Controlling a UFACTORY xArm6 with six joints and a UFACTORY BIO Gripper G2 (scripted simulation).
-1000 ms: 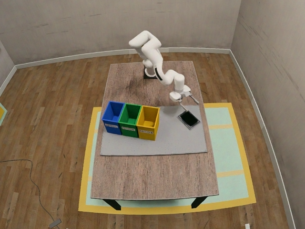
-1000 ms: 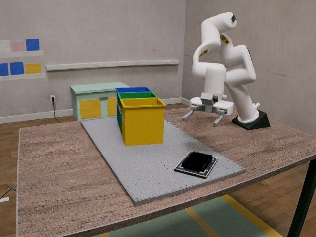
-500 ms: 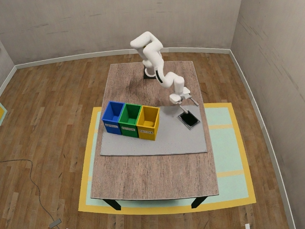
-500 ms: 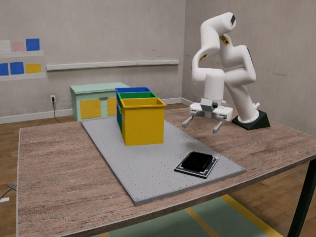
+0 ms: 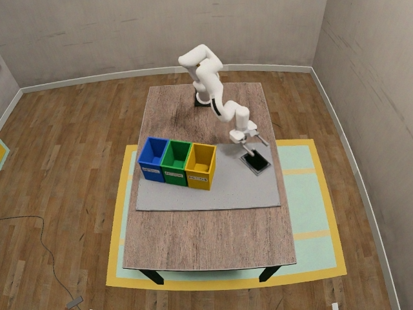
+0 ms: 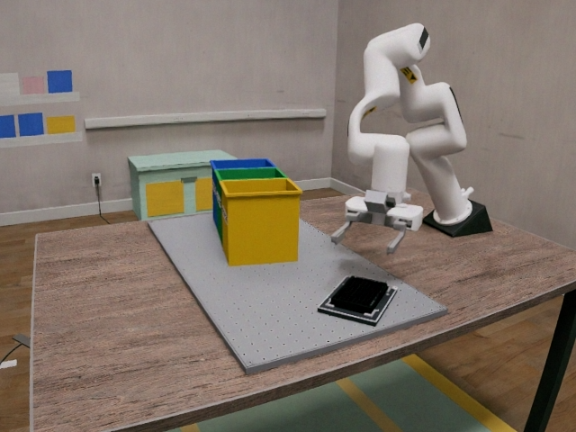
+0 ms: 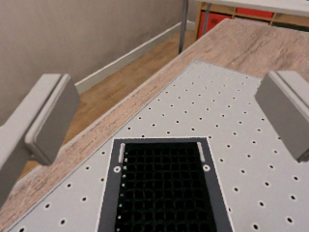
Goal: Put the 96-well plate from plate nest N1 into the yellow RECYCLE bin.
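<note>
The black 96-well plate is 110 mm below my hand. Round my hand: yellow recycle bin (320 mm to the right, 80 mm ahead, 40 mm below); plate nest N1 (130 mm below); green bin (450 mm to the right, 50 mm ahead, 40 mm below).
</note>
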